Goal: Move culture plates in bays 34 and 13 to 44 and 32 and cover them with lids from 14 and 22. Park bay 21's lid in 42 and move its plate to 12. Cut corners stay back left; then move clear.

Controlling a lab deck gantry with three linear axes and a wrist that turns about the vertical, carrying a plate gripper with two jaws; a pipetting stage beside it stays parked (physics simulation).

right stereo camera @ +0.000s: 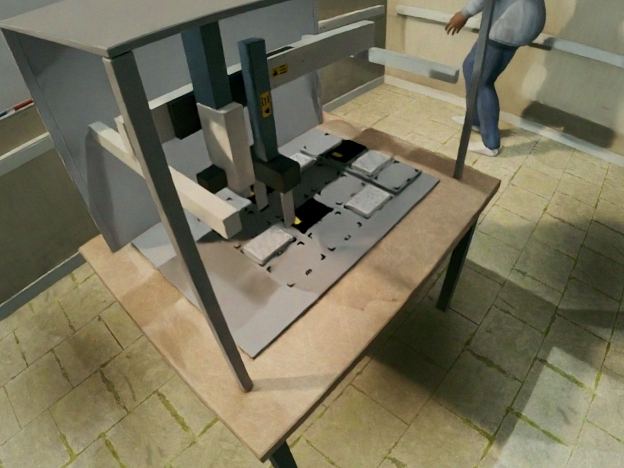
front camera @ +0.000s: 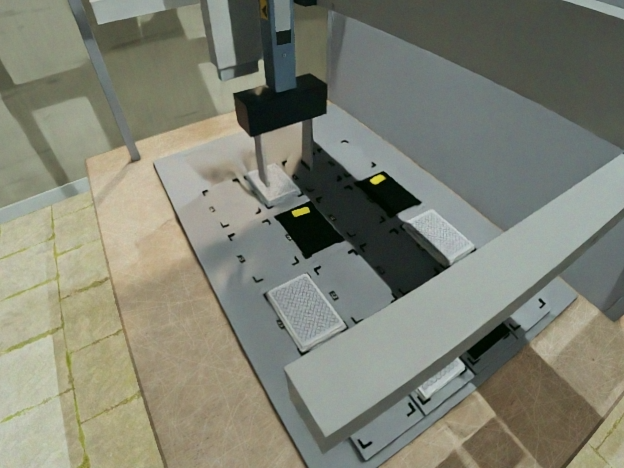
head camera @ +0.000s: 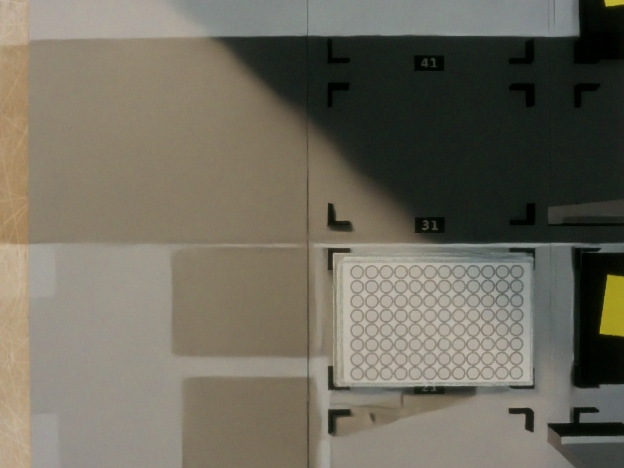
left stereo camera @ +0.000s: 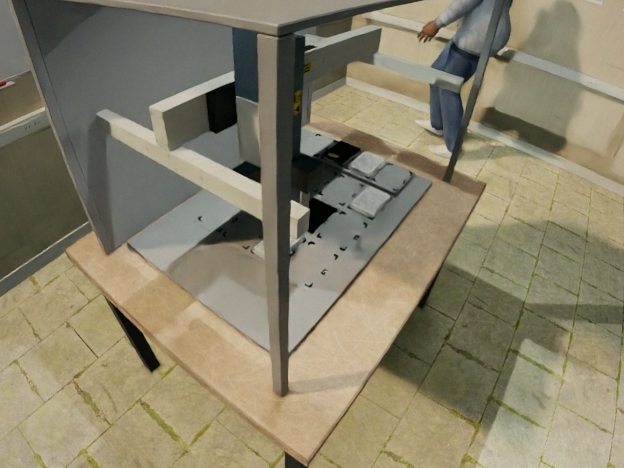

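Pixels of known places: gripper, fingertip midpoint: [right stereo camera: 276, 216] [front camera: 286, 174] [head camera: 585, 324]; robot's base at its link origin: [right stereo camera: 290, 286] [front camera: 203, 192] [left stereo camera: 309, 286].
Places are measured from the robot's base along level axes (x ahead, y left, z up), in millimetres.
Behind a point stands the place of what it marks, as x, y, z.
My gripper [front camera: 287, 175] {118, 162, 65} [head camera: 554, 322] {118, 162, 65} [right stereo camera: 275, 214] {118, 162, 65} is open and empty, raised near bays 21 and 22; the post partly hides it in the left stereo view. A white plate [front camera: 274, 187] {88, 144, 14} [head camera: 428, 322] {59, 150, 14} [right stereo camera: 267, 244] {56, 144, 14} lies in bay 21; a lid on it cannot be made out for certain. A black piece with a yellow label [front camera: 309, 234] {249, 140, 8} [head camera: 587, 352] {165, 128, 7} [right stereo camera: 315, 214] {239, 128, 8} lies in bay 22, another black piece [front camera: 392, 195] {246, 364, 8} in bay 42. A white plate [front camera: 304, 312] {401, 38, 15} [right stereo camera: 369, 198] {395, 42, 15} lies in bay 13. A black piece [right stereo camera: 347, 149] {560, 257, 31} lies in apparent bay 34.
White plates lie in apparent bay 43 [front camera: 441, 236] {400, 363, 14} and bay 24 [front camera: 439, 378] {609, 144, 29} [right stereo camera: 371, 162] {546, 142, 29}. The gantry beam [front camera: 453, 302] {621, -8, 400} hides part of the deck. The pale pipetting stage [right stereo camera: 229, 146] is beside my gripper. A person [right stereo camera: 488, 75] stands beyond the table.
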